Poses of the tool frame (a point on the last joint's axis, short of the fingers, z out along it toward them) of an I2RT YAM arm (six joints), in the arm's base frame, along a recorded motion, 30 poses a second.
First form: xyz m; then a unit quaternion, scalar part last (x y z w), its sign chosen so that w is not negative.
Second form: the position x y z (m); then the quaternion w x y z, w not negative. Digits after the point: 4 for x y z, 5 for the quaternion.
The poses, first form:
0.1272, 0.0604, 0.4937, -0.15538, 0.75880, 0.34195, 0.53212
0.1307, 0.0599, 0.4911, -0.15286, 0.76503, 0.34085, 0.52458
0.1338, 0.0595, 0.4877, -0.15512, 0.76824, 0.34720, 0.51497
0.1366, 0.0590, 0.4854, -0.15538, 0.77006, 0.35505, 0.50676
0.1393, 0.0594, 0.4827, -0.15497, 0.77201, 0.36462, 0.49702
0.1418, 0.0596, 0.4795, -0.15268, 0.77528, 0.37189, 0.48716
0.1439, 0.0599, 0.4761, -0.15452, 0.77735, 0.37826, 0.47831
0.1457, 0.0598, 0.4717, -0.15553, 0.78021, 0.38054, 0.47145
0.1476, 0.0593, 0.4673, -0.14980, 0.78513, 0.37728, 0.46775
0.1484, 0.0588, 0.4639, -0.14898, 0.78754, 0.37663, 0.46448
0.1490, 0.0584, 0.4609, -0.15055, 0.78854, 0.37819, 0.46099
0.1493, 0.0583, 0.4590, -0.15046, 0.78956, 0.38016, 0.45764
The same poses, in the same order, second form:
0.1272, 0.0604, 0.4937, 0.53212, -0.15538, 0.75880, 0.34195
0.1307, 0.0599, 0.4911, 0.52458, -0.15286, 0.76503, 0.34085
0.1338, 0.0595, 0.4877, 0.51497, -0.15512, 0.76824, 0.34720
0.1366, 0.0590, 0.4854, 0.50676, -0.15538, 0.77006, 0.35505
0.1393, 0.0594, 0.4827, 0.49702, -0.15497, 0.77201, 0.36462
0.1418, 0.0596, 0.4795, 0.48716, -0.15268, 0.77528, 0.37189
0.1439, 0.0599, 0.4761, 0.47831, -0.15452, 0.77735, 0.37826
0.1457, 0.0598, 0.4717, 0.47145, -0.15553, 0.78021, 0.38054
0.1476, 0.0593, 0.4673, 0.46775, -0.14980, 0.78513, 0.37728
0.1484, 0.0588, 0.4639, 0.46448, -0.14898, 0.78754, 0.37663
0.1490, 0.0584, 0.4609, 0.46099, -0.15055, 0.78854, 0.37819
0.1493, 0.0583, 0.4590, 0.45764, -0.15046, 0.78956, 0.38016

